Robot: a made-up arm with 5 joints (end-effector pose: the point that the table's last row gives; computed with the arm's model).
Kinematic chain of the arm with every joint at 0, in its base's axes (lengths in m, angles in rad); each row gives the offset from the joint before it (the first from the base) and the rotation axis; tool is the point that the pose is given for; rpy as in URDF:
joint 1: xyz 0 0 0.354 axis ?
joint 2: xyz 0 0 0 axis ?
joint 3: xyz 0.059 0 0.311 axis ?
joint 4: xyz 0.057 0 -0.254 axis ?
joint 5: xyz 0.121 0 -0.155 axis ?
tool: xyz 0 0 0 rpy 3.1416 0 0
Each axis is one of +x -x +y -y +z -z.
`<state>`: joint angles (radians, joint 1 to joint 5).
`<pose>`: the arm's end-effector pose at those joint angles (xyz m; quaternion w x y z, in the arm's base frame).
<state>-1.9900 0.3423 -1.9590 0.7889 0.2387</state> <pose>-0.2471 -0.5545 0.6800 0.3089 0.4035 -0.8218 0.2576</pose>
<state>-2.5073 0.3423 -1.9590 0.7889 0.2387</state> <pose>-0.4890 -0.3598 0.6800 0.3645 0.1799 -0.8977 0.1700</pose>
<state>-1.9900 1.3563 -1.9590 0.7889 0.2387</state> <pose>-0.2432 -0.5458 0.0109 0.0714 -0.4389 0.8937 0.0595</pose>
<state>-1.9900 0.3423 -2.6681 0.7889 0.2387</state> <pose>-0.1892 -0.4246 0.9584 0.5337 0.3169 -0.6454 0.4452</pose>
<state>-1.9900 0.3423 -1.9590 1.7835 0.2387</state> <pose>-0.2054 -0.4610 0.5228 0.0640 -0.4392 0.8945 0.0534</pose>
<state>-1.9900 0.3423 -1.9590 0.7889 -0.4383</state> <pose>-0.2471 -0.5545 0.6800 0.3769 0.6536 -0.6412 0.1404</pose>
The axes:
joint 1: +z
joint 2: +y
joint 3: +y
joint 4: +y
joint 5: -z

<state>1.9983 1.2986 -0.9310 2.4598 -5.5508</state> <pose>-0.0474 0.1041 0.2333 0.9669 0.1261 0.0925 -0.2015</pose>
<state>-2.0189 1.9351 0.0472 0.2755 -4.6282</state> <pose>0.0791 0.1646 0.2422 0.1636 0.1125 0.4126 0.8890</pose>
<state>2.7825 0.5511 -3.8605 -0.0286 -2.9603</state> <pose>0.0322 -0.0121 0.9574 0.0884 0.0945 -0.0262 0.9913</pose>
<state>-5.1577 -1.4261 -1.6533 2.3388 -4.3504</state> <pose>-0.0631 -0.1322 0.6815 0.3616 -0.8573 0.3662 -0.0151</pose>
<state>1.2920 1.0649 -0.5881 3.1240 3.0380</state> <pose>0.0536 0.1874 0.3938 0.8069 -0.1462 0.1744 0.5452</pose>
